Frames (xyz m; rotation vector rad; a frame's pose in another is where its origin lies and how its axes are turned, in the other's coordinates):
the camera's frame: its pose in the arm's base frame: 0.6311 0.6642 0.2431 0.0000 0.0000 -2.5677
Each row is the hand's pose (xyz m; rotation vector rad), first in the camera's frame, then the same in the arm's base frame.
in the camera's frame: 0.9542 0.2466 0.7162 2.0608 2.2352 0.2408
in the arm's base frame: -0.0364 -0.0609 0.9593 2.6581 -1.3099 -0.0646
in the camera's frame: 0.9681 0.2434 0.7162 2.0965 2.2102 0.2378
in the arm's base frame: -0.0498 -0.0658 0.9593 2.6428 -1.3493 -0.0572
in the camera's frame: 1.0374 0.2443 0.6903 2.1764 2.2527 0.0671
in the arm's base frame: -0.1075 -0.1042 0.9334 2.7462 -1.4340 0.0061
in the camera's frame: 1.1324 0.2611 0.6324 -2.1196 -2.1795 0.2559
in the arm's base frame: -0.1781 -0.1699 0.8755 -2.6143 1.3761 -0.0586
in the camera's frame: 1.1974 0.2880 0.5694 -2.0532 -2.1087 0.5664
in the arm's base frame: -0.2181 -0.2277 0.8125 -2.4204 1.2759 -0.0443
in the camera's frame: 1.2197 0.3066 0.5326 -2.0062 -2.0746 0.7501
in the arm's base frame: -0.2267 -0.2555 0.7757 -2.3122 1.2088 -0.0150
